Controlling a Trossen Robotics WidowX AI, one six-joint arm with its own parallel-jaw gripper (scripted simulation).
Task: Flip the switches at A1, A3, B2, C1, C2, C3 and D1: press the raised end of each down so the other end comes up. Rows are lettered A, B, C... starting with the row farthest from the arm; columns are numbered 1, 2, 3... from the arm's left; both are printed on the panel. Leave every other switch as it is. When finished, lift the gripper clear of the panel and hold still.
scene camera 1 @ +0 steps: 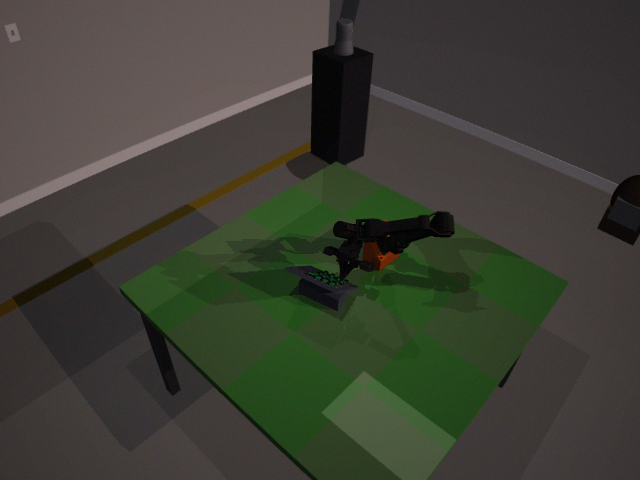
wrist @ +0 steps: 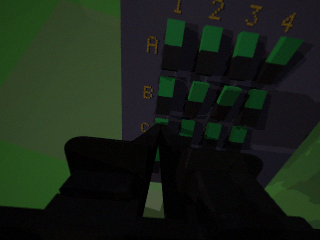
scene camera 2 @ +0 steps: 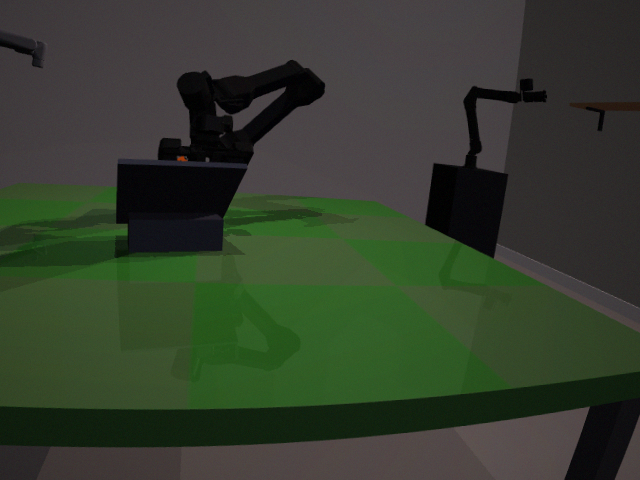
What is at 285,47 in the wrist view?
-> A switch A4.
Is my gripper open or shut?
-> Shut.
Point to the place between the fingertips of my gripper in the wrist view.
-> At 159,127
